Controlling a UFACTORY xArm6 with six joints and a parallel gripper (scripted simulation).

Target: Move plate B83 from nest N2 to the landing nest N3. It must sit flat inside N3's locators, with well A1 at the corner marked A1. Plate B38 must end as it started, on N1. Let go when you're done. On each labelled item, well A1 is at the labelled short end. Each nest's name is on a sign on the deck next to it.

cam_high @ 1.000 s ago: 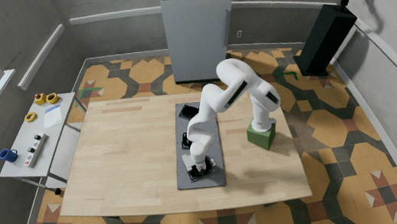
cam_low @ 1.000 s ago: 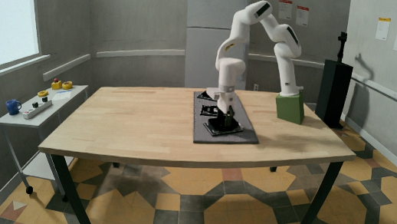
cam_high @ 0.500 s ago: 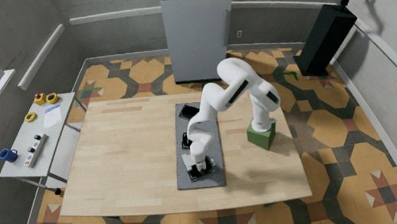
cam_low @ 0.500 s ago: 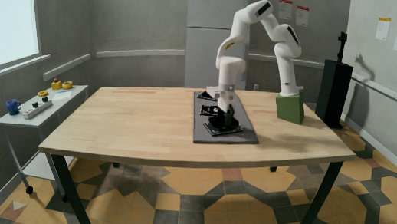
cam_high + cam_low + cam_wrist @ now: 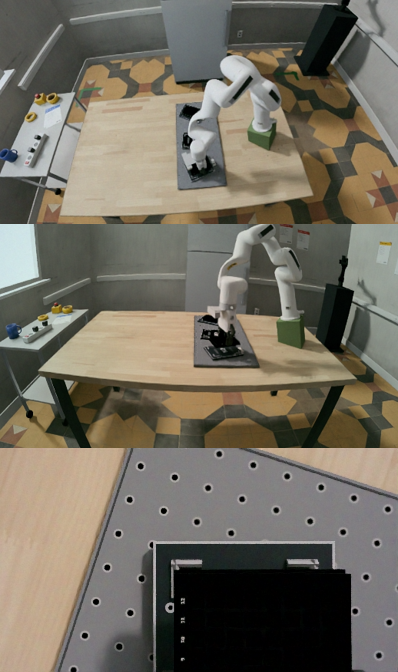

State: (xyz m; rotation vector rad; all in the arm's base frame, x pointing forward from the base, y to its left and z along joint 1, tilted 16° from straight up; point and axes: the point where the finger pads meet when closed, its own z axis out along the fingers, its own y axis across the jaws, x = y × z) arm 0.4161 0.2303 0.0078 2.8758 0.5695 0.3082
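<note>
The black station lies 19 cm to the right of my hand, 7 cm below it and 3 cm ahead of it.
</note>
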